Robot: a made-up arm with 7 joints. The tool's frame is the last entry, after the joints.
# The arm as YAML. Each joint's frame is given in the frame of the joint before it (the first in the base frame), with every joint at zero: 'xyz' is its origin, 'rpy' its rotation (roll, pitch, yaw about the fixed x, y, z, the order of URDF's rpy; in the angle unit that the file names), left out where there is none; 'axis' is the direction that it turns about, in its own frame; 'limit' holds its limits. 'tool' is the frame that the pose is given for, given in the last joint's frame.
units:
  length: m
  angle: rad
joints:
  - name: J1
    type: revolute
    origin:
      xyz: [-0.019, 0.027, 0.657]
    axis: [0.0, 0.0, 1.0]
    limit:
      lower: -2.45
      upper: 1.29
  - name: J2
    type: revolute
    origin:
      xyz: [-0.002, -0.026, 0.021]
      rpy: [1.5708, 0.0, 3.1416]
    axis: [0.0, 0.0, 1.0]
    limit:
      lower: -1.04
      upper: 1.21
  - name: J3
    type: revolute
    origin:
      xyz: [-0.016, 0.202, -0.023]
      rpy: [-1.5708, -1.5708, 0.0]
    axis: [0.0, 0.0, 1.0]
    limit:
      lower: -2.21
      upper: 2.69
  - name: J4
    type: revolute
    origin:
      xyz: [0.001, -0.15, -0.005]
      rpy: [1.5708, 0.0, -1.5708]
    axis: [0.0, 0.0, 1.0]
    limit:
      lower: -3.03
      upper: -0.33
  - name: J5
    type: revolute
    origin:
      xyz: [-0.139, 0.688, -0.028]
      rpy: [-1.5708, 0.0, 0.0]
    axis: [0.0, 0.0, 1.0]
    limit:
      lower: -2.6
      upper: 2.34
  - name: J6
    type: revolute
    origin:
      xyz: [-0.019, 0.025, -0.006]
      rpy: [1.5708, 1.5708, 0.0]
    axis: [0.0, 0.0, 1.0]
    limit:
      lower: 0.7
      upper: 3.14
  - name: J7
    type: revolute
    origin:
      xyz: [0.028, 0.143, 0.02]
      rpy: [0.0, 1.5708, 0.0]
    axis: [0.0, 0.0, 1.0]
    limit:
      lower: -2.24
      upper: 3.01
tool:
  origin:
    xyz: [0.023, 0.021, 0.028]
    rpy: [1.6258, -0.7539, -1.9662]
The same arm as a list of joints. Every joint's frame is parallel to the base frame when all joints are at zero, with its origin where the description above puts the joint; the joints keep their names.
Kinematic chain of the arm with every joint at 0, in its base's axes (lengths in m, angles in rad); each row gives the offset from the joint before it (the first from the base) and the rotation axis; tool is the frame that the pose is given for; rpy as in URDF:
J1: xyz -0.019 0.027 0.657 axis +z
J2: xyz -0.002 -0.026 0.021 axis +y
J3: xyz 0.016 -0.023 0.202 axis +z
J4: xyz 0.15 0.001 -0.005 axis -y
J5: xyz -0.139 0.028 0.688 axis +z
J6: xyz -0.019 0.025 -0.006 axis -y
J7: xyz 0.143 -0.02 -0.028 axis -z
tool: xyz 0.021 0.023 -0.028 rpy -1.5158 0.7539 -2.7462
Joint limits (rad, base to tool): -2.45..1.29 -1.04..1.21 -2.21..2.69 -3.03..-0.33 -2.6..2.34 0.7..3.14 -2.24..3.01

